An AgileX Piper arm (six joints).
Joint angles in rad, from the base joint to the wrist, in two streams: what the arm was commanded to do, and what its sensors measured. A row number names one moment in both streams.
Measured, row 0: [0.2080, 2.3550, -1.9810, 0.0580, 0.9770, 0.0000]
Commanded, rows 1 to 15: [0.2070, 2.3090, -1.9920, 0.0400, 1.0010, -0.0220]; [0.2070, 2.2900, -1.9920, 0.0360, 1.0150, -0.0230]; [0.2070, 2.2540, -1.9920, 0.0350, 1.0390, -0.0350]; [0.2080, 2.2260, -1.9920, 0.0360, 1.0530, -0.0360]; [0.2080, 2.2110, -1.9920, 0.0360, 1.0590, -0.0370]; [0.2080, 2.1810, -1.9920, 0.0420, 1.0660, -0.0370]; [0.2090, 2.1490, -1.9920, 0.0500, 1.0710, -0.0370]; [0.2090, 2.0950, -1.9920, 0.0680, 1.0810, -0.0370]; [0.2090, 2.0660, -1.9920, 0.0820, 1.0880, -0.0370]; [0.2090, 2.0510, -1.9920, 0.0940, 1.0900, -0.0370]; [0.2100, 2.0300, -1.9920, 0.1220, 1.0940, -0.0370]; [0.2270, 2.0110, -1.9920, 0.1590, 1.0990, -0.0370]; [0.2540, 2.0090, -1.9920, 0.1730, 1.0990, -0.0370]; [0.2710, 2.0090, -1.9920, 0.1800, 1.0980, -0.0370]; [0.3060, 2.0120, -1.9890, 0.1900, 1.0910, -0.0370]
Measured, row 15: [0.2630, 2.0150, -1.9890, 0.1630, 1.0910, -0.0200]
